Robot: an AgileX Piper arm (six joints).
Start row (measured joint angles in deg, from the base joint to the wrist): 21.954, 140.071, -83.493, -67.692, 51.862, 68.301
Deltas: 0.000, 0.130, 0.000, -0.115, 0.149, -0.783; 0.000, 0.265, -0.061, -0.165, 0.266, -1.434; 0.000, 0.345, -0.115, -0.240, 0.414, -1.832; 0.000, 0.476, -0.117, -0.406, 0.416, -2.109; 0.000, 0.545, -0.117, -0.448, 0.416, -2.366; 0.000, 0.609, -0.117, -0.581, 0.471, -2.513; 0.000, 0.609, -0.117, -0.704, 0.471, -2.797; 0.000, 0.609, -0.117, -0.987, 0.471, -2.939; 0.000, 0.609, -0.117, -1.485, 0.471, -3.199; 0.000, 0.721, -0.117, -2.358, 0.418, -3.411; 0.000, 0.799, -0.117, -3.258, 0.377, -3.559; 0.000, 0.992, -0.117, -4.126, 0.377, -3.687; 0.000, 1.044, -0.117, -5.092, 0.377, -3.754
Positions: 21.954, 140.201, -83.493, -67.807, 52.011, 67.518; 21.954, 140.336, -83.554, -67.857, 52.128, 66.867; 21.954, 140.416, -83.608, -67.932, 52.276, 66.469; 21.954, 140.547, -83.610, -68.098, 52.278, 66.192; 21.954, 140.616, -83.610, -68.140, 52.278, 65.935; 21.954, 140.680, -83.610, -68.273, 52.333, 65.788; 21.954, 140.680, -83.610, -68.396, 52.333, 65.504; 21.954, 140.680, -83.610, -68.679, 52.333, 65.362; 21.954, 140.680, -83.610, -69.177, 52.333, 65.102; 21.954, 140.792, -83.610, -70.050, 52.280, 64.890; 21.954, 140.870, -83.610, -70.950, 52.239, 64.742; 21.954, 141.063, -83.610, -71.818, 52.239, 64.614; 21.954, 141.115, -83.610, -72.784, 52.239, 64.547
